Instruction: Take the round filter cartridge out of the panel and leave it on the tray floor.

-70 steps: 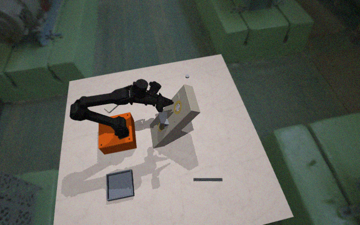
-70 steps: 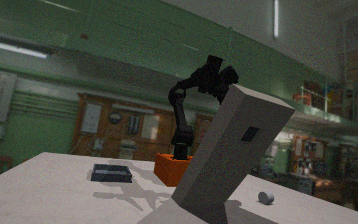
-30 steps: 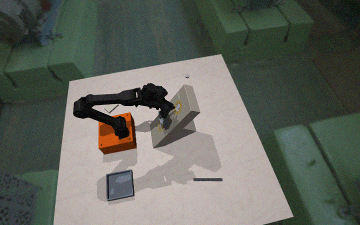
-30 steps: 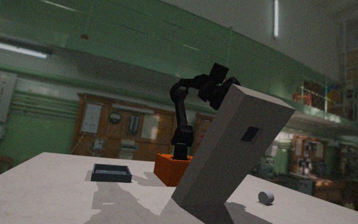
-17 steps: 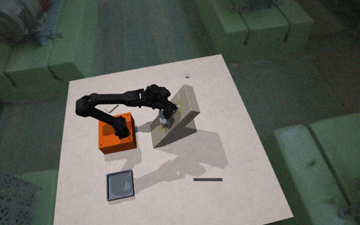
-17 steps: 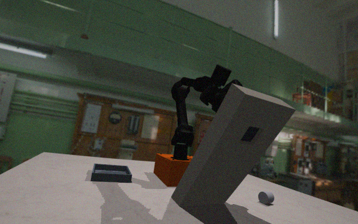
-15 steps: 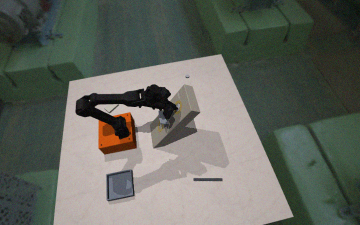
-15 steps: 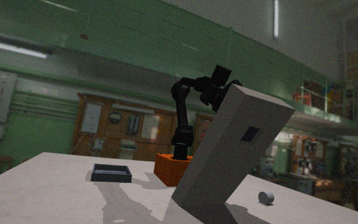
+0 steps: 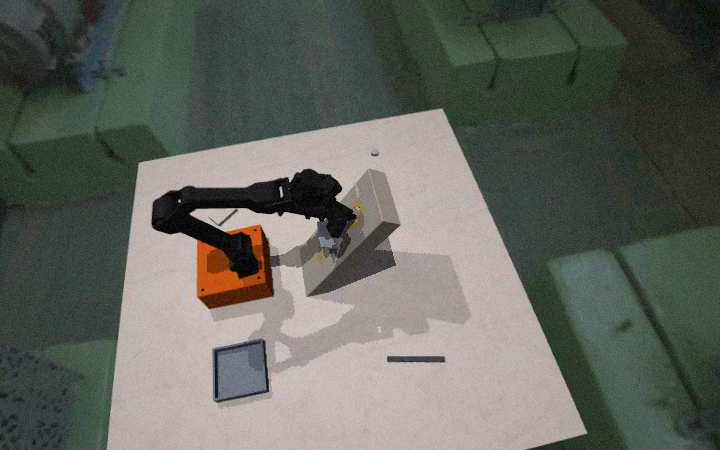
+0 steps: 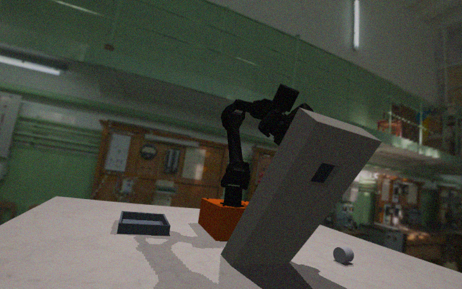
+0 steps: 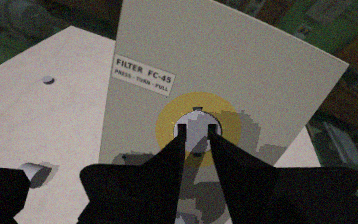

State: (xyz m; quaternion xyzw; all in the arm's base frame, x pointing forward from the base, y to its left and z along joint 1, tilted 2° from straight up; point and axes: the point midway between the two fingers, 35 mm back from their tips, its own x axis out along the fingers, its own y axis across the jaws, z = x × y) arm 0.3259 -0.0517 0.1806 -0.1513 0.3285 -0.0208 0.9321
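Now: the round grey filter cartridge 20 mm ahead of my gripper tip and 10 mm below it. Round my gripper tip: grey tray: 450 mm behind, 210 mm to the right, 270 mm below.
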